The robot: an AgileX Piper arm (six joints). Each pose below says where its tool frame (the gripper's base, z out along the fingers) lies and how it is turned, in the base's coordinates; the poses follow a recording.
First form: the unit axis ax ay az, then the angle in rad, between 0 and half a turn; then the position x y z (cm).
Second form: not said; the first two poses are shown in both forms.
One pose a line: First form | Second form
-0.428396, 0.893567, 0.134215, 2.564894, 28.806, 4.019, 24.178 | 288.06, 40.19, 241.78, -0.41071, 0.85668, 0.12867, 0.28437
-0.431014, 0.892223, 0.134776, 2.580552, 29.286, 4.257, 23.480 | 292.86, 42.57, 234.80, -0.41417, 0.85735, 0.12951, 0.27686
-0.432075, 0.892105, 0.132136, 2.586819, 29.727, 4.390, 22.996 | 297.27, 43.90, 229.96, -0.41556, 0.85800, 0.12709, 0.27384
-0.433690, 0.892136, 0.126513, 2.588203, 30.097, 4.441, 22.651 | 300.97, 44.41, 226.51, -0.41719, 0.85820, 0.12170, 0.27318
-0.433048, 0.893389, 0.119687, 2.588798, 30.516, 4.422, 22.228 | 305.16, 44.22, 222.28, -0.41661, 0.85948, 0.11514, 0.27289
